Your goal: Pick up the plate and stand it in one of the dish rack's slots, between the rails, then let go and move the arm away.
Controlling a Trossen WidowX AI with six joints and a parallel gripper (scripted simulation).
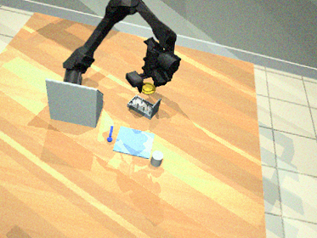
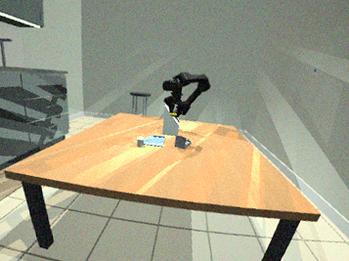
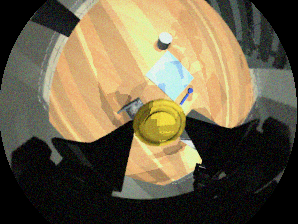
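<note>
The dish rack is 17 cm below my gripper tip and 8 cm to the left of it. Round my gripper tip: blue spoon: 19 cm below, 12 cm behind, 10 cm to the right; then plate: 1 cm above.
</note>
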